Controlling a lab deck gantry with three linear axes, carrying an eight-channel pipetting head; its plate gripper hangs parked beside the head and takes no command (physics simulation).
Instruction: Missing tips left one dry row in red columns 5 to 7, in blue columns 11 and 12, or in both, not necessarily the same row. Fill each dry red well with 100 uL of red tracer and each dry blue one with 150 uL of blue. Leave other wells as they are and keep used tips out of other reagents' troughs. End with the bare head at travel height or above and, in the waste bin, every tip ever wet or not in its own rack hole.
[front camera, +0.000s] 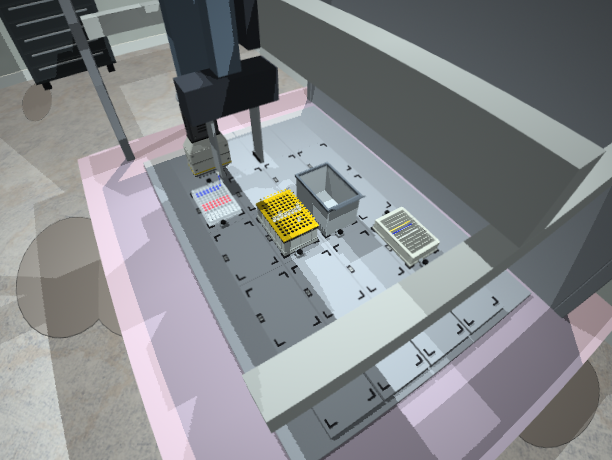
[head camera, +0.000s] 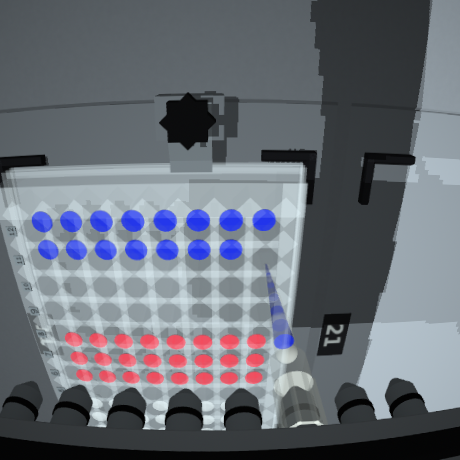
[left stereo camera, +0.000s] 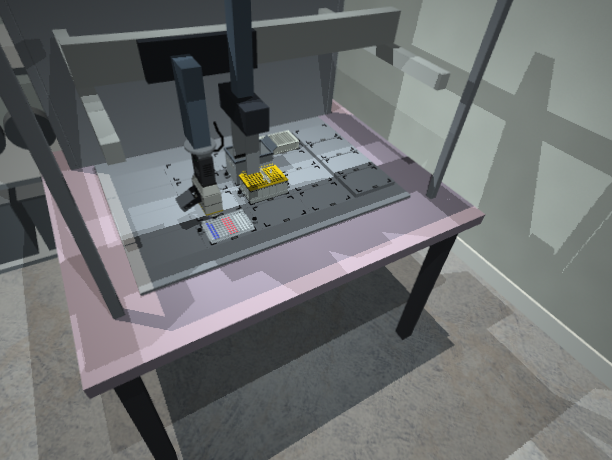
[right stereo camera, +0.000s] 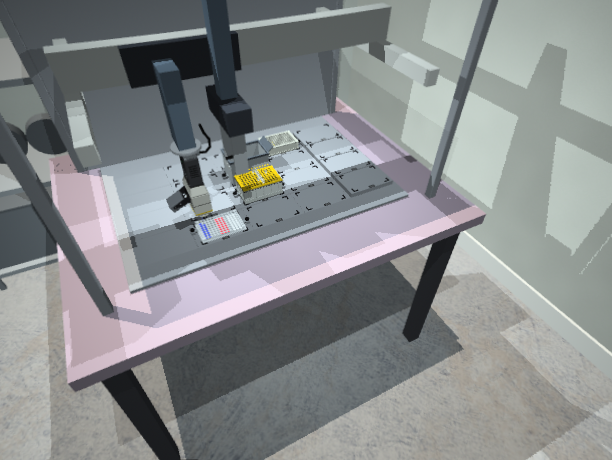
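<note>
The plate (front camera: 220, 220) (head camera: 150, 175) lies below the pipetting head (front camera: 207, 155) (left stereo camera: 208, 199) (right stereo camera: 200, 199). In the head view, red columns 5 to 7 and blue column 12 show colour in every row; column 11 has one uncoloured well (head camera: 265, 257) at its right end. One channel carries a tip (head camera: 278, 315) with blue liquid; its point appears at that well's lower edge, its depth unclear. The other channels are bare. My parked plate gripper (front camera: 239, 166) hangs beside the head, its paddles apart with nothing between them. The trough block (front camera: 392, 247) shows blue and yellow lines.
The yellow-topped tip rack (front camera: 300, 243) (left stereo camera: 272, 192) (right stereo camera: 264, 193) stands between the plate and the grey waste bin (front camera: 345, 217). The trough block stands beyond the bin. Black clamp knobs (head camera: 188, 121) (front camera: 223, 222) sit at the plate's edges.
</note>
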